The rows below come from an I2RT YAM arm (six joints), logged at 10 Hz.
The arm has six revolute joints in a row. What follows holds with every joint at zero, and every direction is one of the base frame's.
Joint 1 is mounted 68 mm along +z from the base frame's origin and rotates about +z.
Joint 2 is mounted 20 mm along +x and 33.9 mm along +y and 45.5 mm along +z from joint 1 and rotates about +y.
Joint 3 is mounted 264 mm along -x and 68.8 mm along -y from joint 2 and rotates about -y.
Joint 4 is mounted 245 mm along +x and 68.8 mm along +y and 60 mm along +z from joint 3 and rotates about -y.
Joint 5 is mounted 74 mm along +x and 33.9 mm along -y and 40.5 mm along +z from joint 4 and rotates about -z.
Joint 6 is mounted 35.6 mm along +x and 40.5 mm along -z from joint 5 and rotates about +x.
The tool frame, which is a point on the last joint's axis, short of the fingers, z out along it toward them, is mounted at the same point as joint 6; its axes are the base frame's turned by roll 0, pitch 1.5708 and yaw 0 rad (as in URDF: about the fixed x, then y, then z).
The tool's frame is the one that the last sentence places.
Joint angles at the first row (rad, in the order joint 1, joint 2, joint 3, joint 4, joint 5, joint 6):
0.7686 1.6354 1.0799 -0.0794 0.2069 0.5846
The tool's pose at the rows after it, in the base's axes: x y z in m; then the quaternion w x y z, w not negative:
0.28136 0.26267 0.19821 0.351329 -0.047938 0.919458 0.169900
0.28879 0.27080 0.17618 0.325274 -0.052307 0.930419 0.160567
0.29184 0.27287 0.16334 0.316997 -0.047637 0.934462 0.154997
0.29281 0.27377 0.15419 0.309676 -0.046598 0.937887 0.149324
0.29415 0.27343 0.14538 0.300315 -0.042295 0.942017 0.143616
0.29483 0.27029 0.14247 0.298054 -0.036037 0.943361 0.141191
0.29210 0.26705 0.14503 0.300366 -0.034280 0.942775 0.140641
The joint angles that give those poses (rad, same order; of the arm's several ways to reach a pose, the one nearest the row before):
0.7685 1.7800 1.1478 -0.1547 0.1901 0.5856
0.7685 1.8619 1.1764 -0.1591 0.1706 0.5913
0.7670 1.8999 1.1781 -0.1448 0.1714 0.6020
0.7670 1.9242 1.1771 -0.1397 0.1719 0.6064
0.7639 1.9470 1.1769 -0.1403 0.1701 0.6158
0.7571 1.9485 1.1677 -0.1366 0.1709 0.6228
0.7563 1.9291 1.1507 -0.1358 0.1751 0.6238

